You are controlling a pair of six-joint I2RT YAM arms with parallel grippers.
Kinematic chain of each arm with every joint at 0, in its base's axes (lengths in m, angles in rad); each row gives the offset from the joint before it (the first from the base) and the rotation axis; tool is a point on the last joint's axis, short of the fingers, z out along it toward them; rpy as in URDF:
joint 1: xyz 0 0 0.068 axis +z
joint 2: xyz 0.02 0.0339 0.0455 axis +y
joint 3: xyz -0.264 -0.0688 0 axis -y
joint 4: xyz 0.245 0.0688 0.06 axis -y
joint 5: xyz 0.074 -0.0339 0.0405 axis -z
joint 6: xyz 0.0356 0 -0.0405 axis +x
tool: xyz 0 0 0 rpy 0 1.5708 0
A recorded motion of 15 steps. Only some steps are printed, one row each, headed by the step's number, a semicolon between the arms.
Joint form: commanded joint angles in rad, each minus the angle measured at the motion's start. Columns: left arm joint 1, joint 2, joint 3, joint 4, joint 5, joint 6; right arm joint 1, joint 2, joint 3, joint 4, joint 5, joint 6.
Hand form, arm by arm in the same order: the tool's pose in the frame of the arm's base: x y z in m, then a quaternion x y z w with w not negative. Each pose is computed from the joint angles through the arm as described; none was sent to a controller.
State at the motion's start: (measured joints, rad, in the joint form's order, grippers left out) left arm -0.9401 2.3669 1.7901 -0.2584 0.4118 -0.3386; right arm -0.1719 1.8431 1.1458 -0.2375 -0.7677 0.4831
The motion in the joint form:
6: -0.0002 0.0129 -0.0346 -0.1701 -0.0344 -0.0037; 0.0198 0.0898 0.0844 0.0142 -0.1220 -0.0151
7: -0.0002 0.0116 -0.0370 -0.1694 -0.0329 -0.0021; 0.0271 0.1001 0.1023 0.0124 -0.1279 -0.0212
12: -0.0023 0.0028 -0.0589 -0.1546 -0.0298 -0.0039; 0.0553 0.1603 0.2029 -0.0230 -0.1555 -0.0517
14: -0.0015 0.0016 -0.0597 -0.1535 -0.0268 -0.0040; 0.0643 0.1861 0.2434 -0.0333 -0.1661 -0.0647
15: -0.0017 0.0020 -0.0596 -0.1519 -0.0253 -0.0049; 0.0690 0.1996 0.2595 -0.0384 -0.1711 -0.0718
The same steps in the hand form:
6: 0.2829 -0.4099 0.1081 0.32560 0.89321 -0.29580 0.09311; 0.3968 -0.0328 0.1708 0.13138 0.85694 0.44806 0.21824
7: 0.2827 -0.4096 0.1081 0.32643 0.89282 -0.29616 0.09273; 0.4008 -0.0304 0.1720 0.12308 0.85647 0.45061 0.21969
12: 0.2801 -0.4081 0.1069 0.32694 0.89214 -0.29793 0.09188; 0.4202 -0.0206 0.1759 0.09132 0.85485 0.46164 0.21860
14: 0.2803 -0.4079 0.1073 0.32689 0.89169 -0.29939 0.09167; 0.4281 -0.0175 0.1769 0.07878 0.85366 0.46549 0.21996
15: 0.2803 -0.4081 0.1073 0.32679 0.89142 -0.30033 0.09156; 0.4314 -0.0157 0.1758 0.07338 0.85347 0.46727 0.21876

